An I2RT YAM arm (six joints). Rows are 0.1 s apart.
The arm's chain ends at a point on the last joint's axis. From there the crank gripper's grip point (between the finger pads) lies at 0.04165 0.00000 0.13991 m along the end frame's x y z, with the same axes.
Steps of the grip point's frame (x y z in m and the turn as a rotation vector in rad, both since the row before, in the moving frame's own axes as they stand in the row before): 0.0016, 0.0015, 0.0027, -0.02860, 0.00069, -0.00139; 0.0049, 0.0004, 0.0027, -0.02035, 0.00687, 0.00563; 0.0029, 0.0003, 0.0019, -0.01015, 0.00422, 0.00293; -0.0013, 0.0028, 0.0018, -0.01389, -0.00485, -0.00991; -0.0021, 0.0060, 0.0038, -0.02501, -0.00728, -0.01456; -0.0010, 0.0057, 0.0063, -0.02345, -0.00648, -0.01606
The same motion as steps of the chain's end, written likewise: 0.0015, -0.0024, 0.0028, -0.02860, 0.00069, -0.00139; 0.0039, -0.0027, 0.0030, -0.02035, 0.00687, 0.00563; 0.0023, -0.0012, 0.0021, -0.01015, 0.00422, 0.00293; -0.0006, 0.0013, 0.0016, -0.01389, -0.00485, -0.00991; -0.0011, 0.0031, 0.0035, -0.02501, -0.00728, -0.01456; -0.0001, 0.0031, 0.0061, -0.02345, -0.00648, -0.01606
